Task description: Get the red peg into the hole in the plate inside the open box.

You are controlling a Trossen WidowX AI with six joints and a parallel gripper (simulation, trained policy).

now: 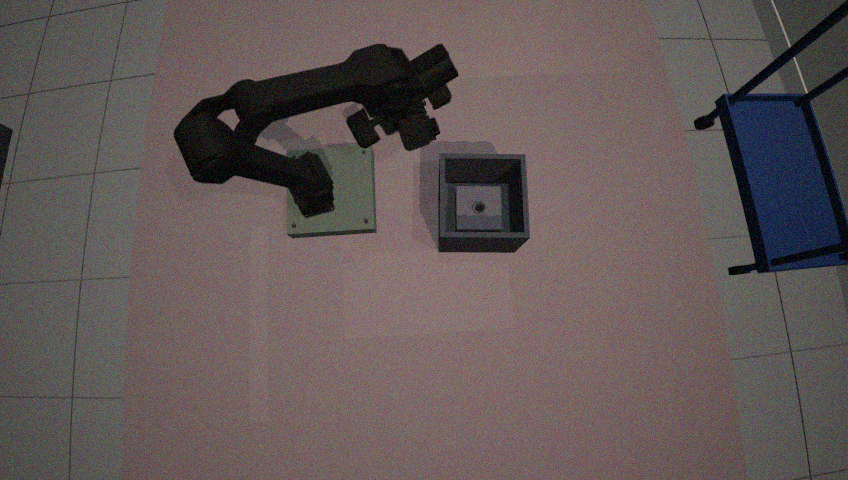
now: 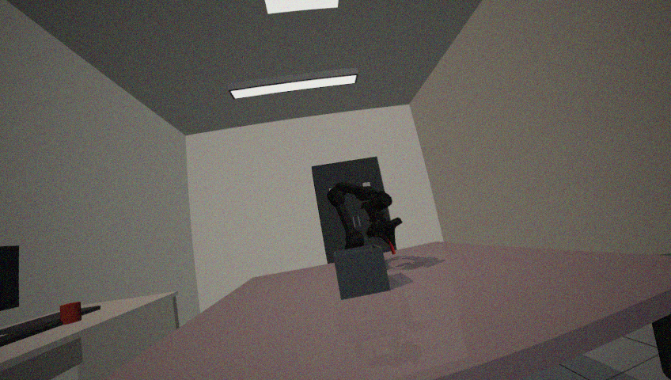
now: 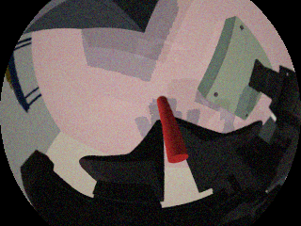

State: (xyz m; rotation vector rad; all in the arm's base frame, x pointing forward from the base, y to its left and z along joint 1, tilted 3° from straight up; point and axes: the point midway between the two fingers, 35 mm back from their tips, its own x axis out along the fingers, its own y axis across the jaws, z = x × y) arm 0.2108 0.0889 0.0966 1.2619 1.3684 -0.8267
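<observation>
Now: gripper tip 10 cm short of the plate, 20 cm to the left of it and 6 cm above it. Round my gripper tip: red peg 1 cm to the right, 1 cm above.
</observation>
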